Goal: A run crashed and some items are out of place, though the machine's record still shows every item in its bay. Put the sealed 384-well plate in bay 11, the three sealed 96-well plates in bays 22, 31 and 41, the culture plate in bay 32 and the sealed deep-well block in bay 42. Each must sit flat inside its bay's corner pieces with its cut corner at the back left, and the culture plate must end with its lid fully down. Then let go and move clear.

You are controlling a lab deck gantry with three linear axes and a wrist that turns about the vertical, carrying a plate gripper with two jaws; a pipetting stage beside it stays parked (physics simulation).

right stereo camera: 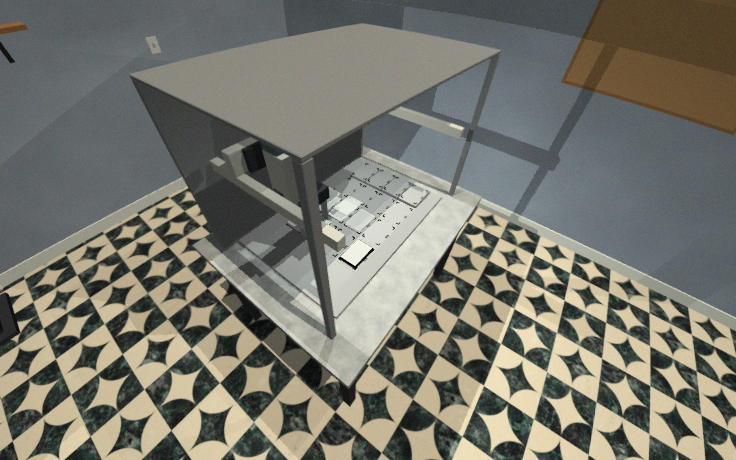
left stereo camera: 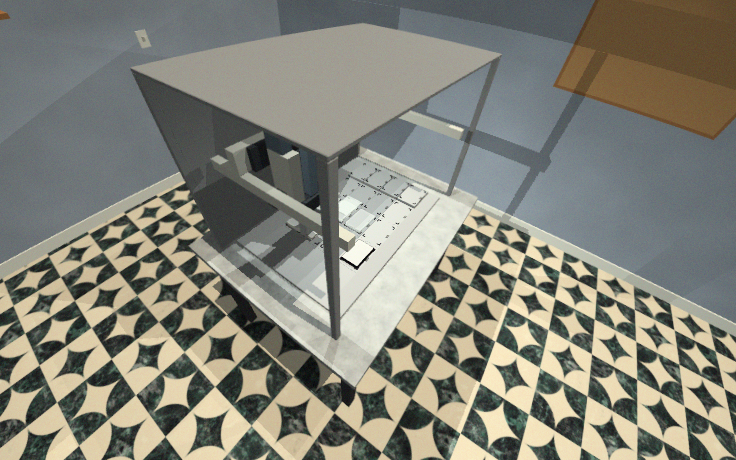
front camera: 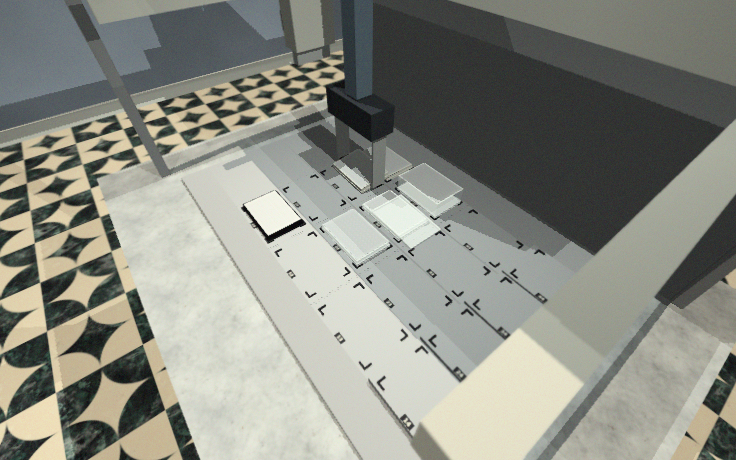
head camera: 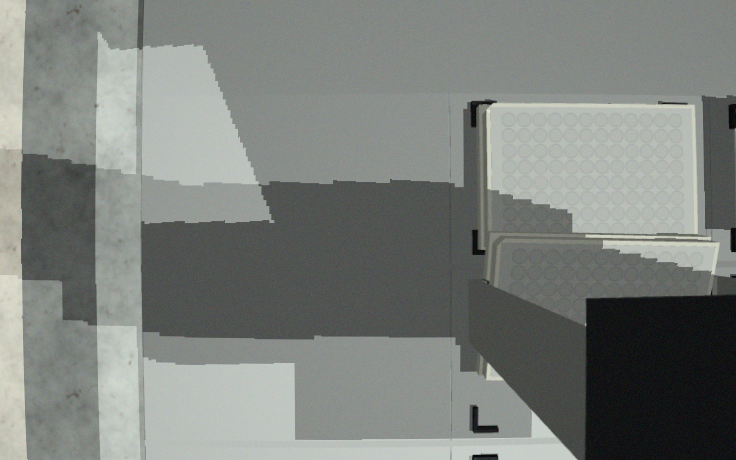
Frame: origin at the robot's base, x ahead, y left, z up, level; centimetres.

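Seen in the pictures: gripper, fingertip midpoint: (front camera: 360, 170); robot's base at its link origin: (right stereo camera: 355, 269) (left stereo camera: 357, 269) (front camera: 243, 208).
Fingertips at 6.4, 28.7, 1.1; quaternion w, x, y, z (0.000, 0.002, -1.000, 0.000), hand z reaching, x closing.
Pixels of each thing's top centre, then the offset from my fingertips to it, as dx, dy, dz. "spot": a spot on its surface instead.
- deep-well block at its top centre: (front camera: 430, 182) (right stereo camera: 326, 196) +16.4, +7.7, +3.1
- culture plate at its top centre: (front camera: 405, 217) (left stereo camera: 347, 204) (right stereo camera: 348, 204) +20.2, -3.0, +1.1
- black-sided 384-well plate at its top centre: (front camera: 271, 211) (left stereo camera: 357, 252) (right stereo camera: 356, 252) +0.0, -24.4, +0.3
- pale flat item at a spot on its surface: (right stereo camera: 414, 194) (left stereo camera: 412, 194) spot: +48.9, -24.5, +0.4
My gripper (front camera: 360, 172) (head camera: 597, 311) is low, its jaws at the left and right ends of a sealed 96-well plate (front camera: 352, 174) (head camera: 548, 268). It looks shut on it; the right jaw is hidden in the head view. The plate is tilted, its back edge over the front of the sealed 96-well plate (front camera: 398, 160) (head camera: 591, 157) in bay 41. The deep-well block (front camera: 431, 181) stands in bay 42. The culture plate (front camera: 398, 216) is in bay 32; lid seating is unclear. Another sealed 96-well plate (front camera: 355, 235) is in bay 22. The black-sided 384-well plate (front camera: 274, 212) is in bay 11.
A pale flat item (left stereo camera: 414, 194) (right stereo camera: 414, 194) lies in the rail-edged section at the deck's far right. A pale beam (front camera: 564, 325) crosses the front view's lower right. A dark back wall rises behind the bays. Thin posts (left stereo camera: 330, 249) (right stereo camera: 318, 249) stand at the enclosure's corner.
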